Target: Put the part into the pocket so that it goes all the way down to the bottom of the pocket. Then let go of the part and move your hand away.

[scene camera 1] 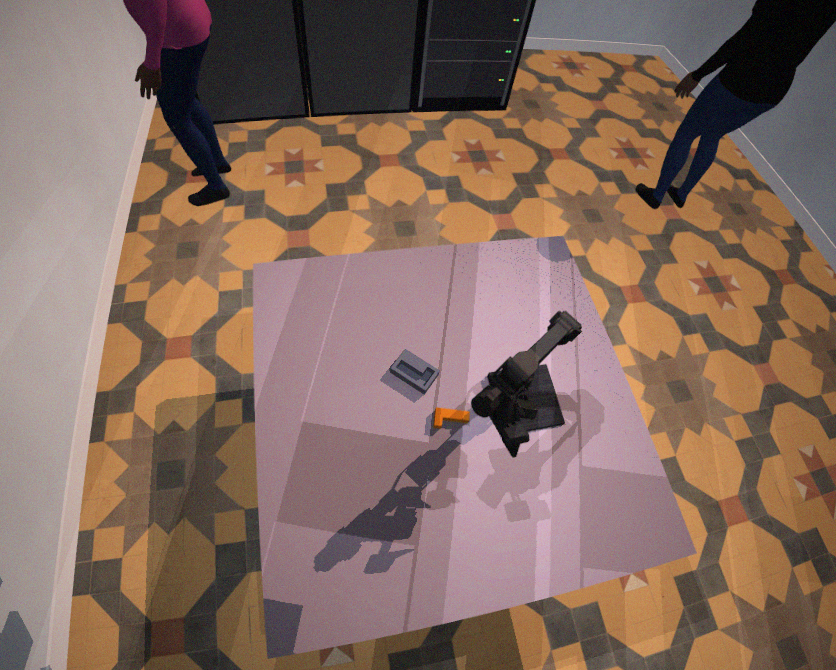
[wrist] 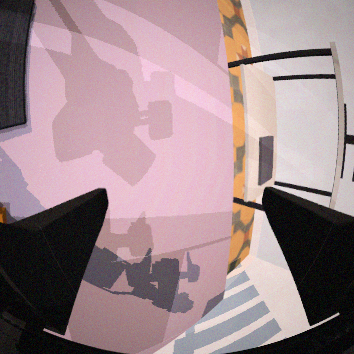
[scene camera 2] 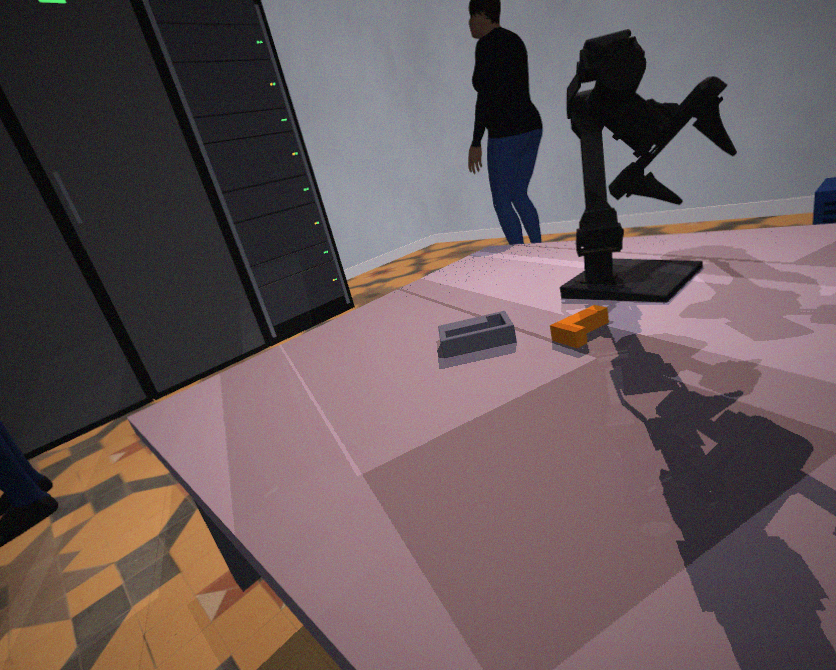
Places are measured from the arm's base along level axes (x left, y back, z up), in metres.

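Pixels of known places: gripper, fingertip midpoint: (wrist: 186, 195) (scene camera 2: 706, 180); arm's base at its link origin: (scene camera 2: 598, 278).
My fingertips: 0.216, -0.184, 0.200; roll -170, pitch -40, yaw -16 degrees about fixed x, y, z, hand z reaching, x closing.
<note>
Ahead of a thing's pixels: the offset from my fingertips to its top centre, as dx, dy, dz. "pt": to the spot under its first point. Level surfaces: height alone.
The orange L-shaped part @[-0.177, -0.057, -0.194] (scene camera 1: 453, 416) (scene camera 2: 590, 321) lies flat on the table, beside the grey block and apart from it. A sliver of the part @[pt -0.155, -0.015, -0.206] (wrist: 3, 215) shows at the left edge of the wrist view, behind a finger. The grey block @[-0.375, -0.108, -0.187] (scene camera 1: 407, 381) (scene camera 2: 478, 343) lies on the table with its pocket facing up; the pocket looks L-shaped and empty. My gripper (scene camera 2: 706, 177) (wrist: 186, 195) is open and empty. It is high above the table, right of the part in the scene camera 2 view, with its fingers spread wide and touching neither object.
The arm's dark base plate (scene camera 2: 648, 282) (wrist: 12, 65) stands on the pink table @[dz -0.223] (scene camera 1: 334, 474) (scene camera 2: 293, 432), close to the part. Dark arm shadows fall across the table. Dark cabinets (scene camera 1: 359, 55) (scene camera 2: 104, 209) and people stand on the tiled floor beyond the table.
</note>
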